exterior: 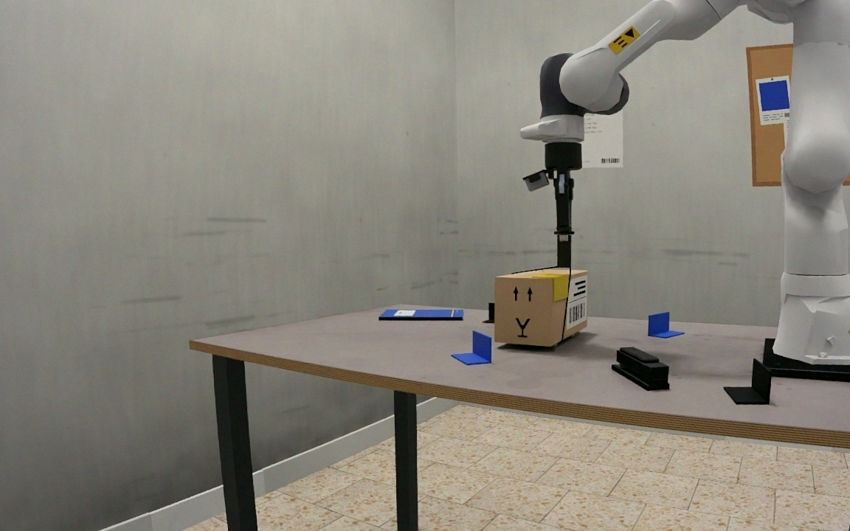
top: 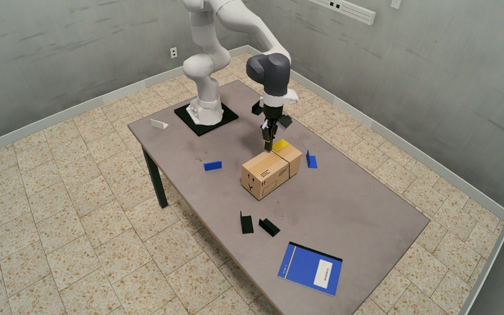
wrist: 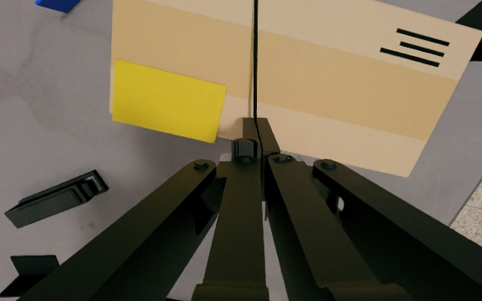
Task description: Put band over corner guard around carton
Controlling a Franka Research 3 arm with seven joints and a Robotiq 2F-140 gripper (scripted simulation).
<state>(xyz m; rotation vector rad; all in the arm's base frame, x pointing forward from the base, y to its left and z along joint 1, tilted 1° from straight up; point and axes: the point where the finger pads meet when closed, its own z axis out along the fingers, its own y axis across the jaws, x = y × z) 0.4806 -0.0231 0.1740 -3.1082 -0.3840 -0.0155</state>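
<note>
Right now the yellow corner guard is 7 cm to the left of my hand, 6 cm below it and 1 cm behind it. From my hand the other things lie so: brown carton 11 cm below, 5 cm ahead, 1 cm to the right; then blue notebook 46 cm ahead, 19 cm to the right, 18 cm below.
</note>
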